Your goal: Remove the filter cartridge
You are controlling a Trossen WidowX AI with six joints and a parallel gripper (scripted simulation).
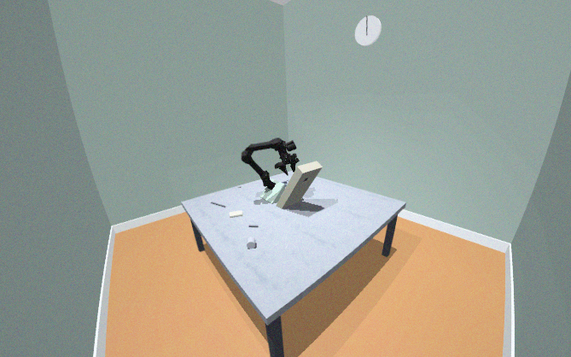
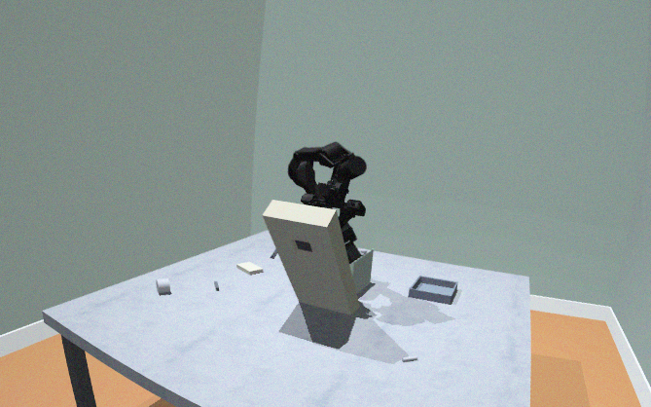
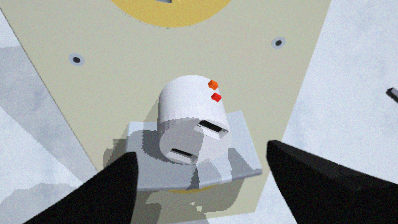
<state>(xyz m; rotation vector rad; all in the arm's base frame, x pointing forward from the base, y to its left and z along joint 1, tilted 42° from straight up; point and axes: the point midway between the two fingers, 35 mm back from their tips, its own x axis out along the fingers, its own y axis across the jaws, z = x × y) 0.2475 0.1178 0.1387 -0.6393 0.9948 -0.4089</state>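
The round filter cartridge is 20 mm ahead of my gripper tip and 40 mm below it. Also, from my gripper tip: beige block: 170 mm behind, 380 mm to the right, 240 mm below; pale peg: 170 mm ahead, 330 mm to the left, 240 mm below; grey tray: 330 mm behind, 290 mm to the left, 240 mm below.
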